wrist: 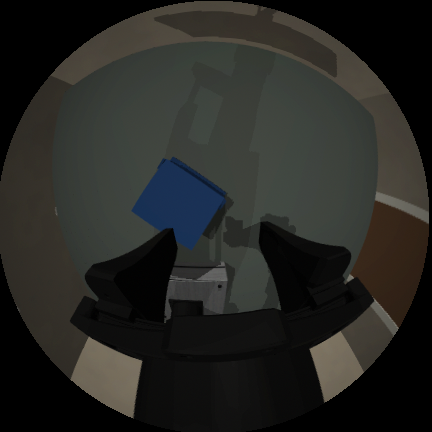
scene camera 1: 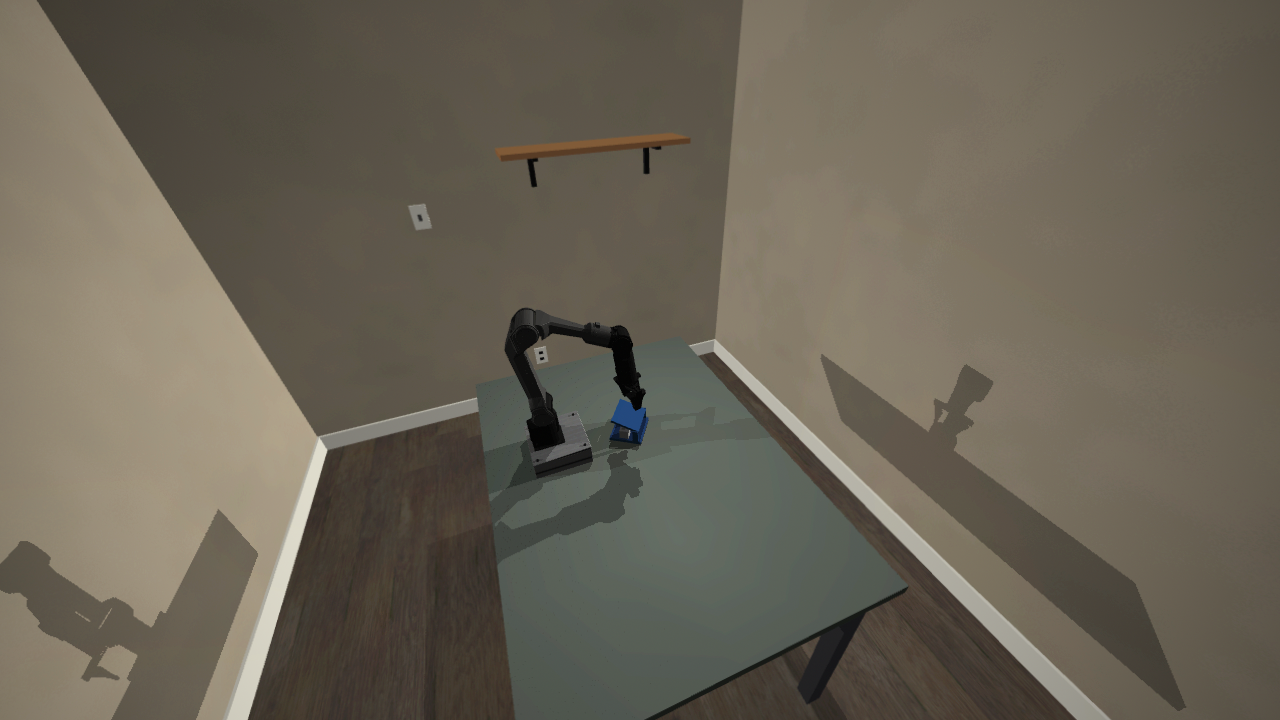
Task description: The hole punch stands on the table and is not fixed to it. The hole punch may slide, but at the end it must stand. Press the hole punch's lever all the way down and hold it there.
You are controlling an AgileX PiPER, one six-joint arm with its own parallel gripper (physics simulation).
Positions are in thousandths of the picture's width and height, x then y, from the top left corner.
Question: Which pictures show the gripper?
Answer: The wrist view and scene camera 1: all of them.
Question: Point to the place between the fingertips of the gripper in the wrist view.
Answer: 503,545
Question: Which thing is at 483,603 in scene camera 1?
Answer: A blue hole punch.
